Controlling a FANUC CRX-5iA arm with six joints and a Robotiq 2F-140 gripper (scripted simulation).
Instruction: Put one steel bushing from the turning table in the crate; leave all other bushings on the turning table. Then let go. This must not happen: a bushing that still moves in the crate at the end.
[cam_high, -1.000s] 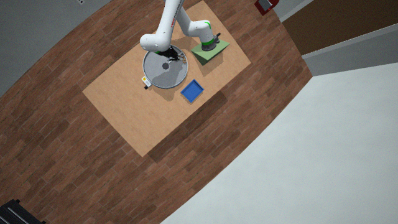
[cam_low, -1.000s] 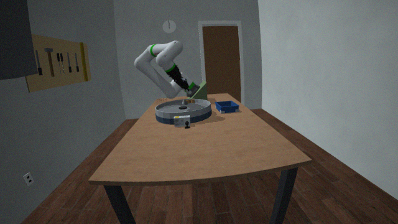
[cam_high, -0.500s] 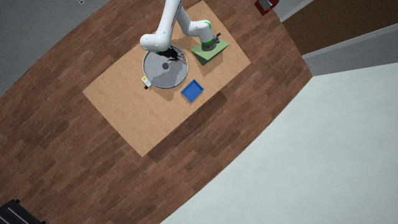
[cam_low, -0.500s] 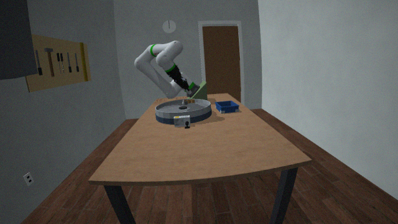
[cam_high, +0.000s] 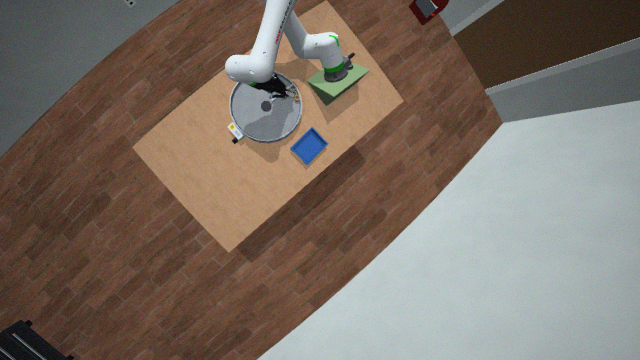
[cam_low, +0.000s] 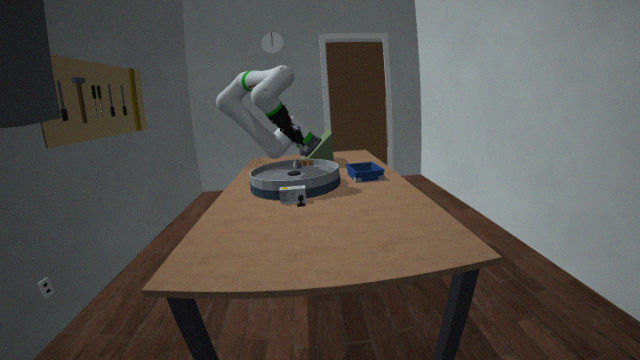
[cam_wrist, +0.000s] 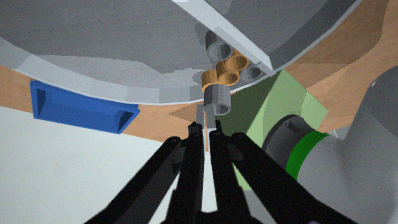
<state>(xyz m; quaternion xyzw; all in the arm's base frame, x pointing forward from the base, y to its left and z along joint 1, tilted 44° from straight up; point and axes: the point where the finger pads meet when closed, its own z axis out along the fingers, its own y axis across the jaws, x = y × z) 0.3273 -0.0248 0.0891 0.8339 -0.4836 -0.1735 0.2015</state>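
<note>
My gripper is now 29 cm to the right of the blue crate, 14 cm above it and 9 cm short of it. From my hand the other things lie so: round grey turning table (12 cm ahead, 11 cm below, 6 cm to the right).
</note>
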